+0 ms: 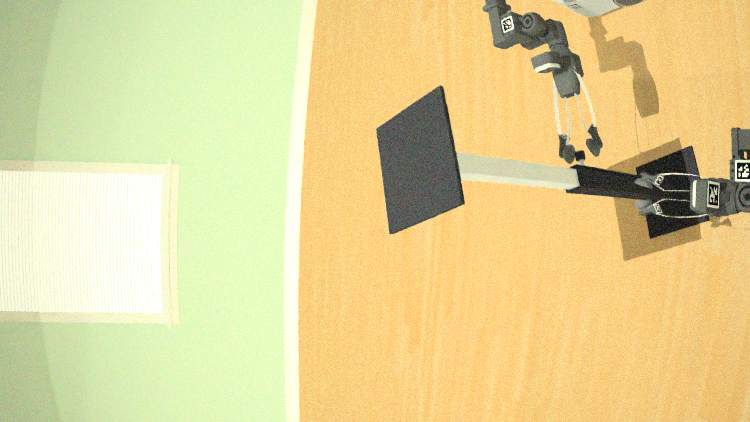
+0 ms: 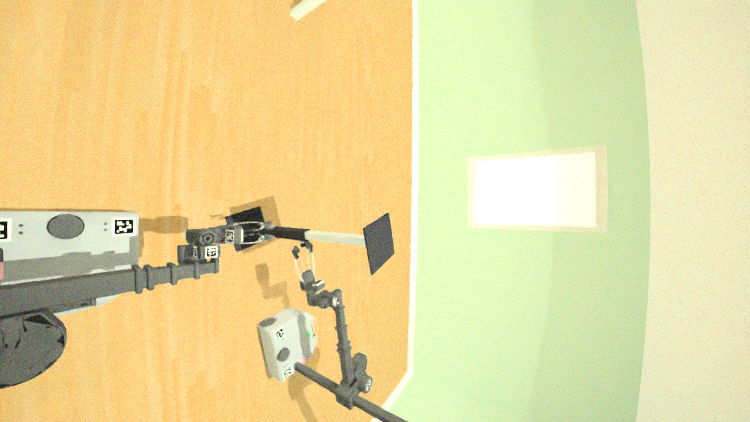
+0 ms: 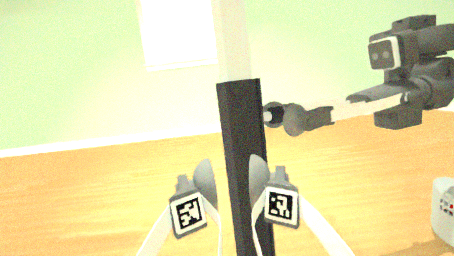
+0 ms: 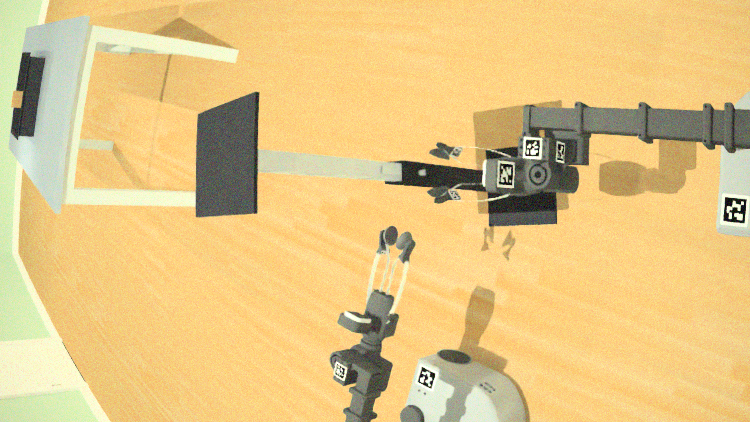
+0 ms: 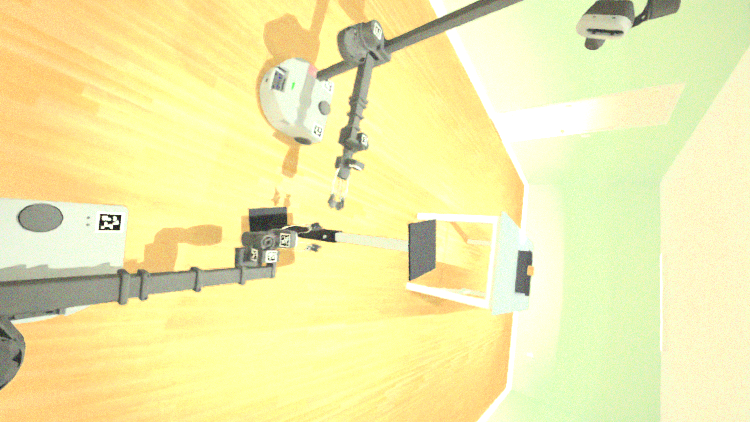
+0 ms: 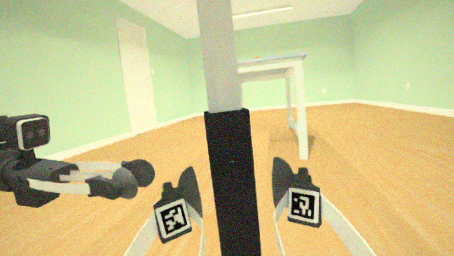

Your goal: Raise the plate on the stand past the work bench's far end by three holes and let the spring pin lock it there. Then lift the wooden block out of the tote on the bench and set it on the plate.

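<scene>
The dark square plate (image 1: 419, 162) (image 2: 378, 244) (image 4: 228, 157) (image 5: 422, 249) tops a pale post (image 1: 516, 170) in a black sleeve (image 3: 242, 125) (image 6: 232, 185). The pin's black knob (image 1: 579, 155) (image 3: 276, 115) sticks out of the sleeve's side. r2's gripper (image 1: 580, 148) (image 3: 284, 119) (image 4: 439, 172) (image 6: 235, 187) is open, its fingertips around or just before the knob. r1's gripper (image 1: 644, 194) (image 3: 230, 180) (image 4: 397, 237) (image 6: 131, 177) is partly open and empty, beside the sleeve. The orange block (image 4: 17, 98) (image 5: 530, 270) sits in the black tote (image 4: 36, 97) (image 5: 522, 278); its lower part is hidden.
The bench (image 4: 60, 115) (image 5: 504, 262) (image 6: 298, 100) stands beyond the stand. The stand's black base (image 4: 524, 216) (image 5: 267, 215) is on the floor. r1's base (image 4: 461, 393) (image 5: 293, 99) and r2's base (image 2: 285, 341) are on different sides of the stand. A door (image 6: 135, 75) is in the wall.
</scene>
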